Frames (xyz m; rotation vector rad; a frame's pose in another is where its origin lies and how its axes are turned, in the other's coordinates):
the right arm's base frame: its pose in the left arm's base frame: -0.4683 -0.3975 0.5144 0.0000 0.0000 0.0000
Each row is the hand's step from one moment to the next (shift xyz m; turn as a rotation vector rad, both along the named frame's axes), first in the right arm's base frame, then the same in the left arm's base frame.
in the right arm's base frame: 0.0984 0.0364 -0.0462 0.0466 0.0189 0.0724
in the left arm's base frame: 0.0984 0.0364 -0.0462 0.0466 0.0189 0.0724
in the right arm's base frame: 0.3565 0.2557 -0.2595 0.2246 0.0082 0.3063
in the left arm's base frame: 0.3565 0.2557 -0.2595 0.2246 0.0082 0.3063
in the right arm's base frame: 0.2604 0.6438 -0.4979 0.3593 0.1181 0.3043
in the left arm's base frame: 0.2604 0.6438 -0.4979 0.3593 0.1181 0.3043
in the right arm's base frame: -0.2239 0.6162 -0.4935 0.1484 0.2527 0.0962
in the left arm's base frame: -0.2239 0.6162 -0.4935 0.1484 0.2527 0.0962
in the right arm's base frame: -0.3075 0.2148 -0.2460 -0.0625 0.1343 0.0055
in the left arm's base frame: -0.3075 0.2148 -0.2460 -0.0625 0.1343 0.0055
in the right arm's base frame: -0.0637 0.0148 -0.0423 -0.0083 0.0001 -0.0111
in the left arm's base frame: -0.0637 0.0148 -0.0423 -0.0083 0.0001 -0.0111
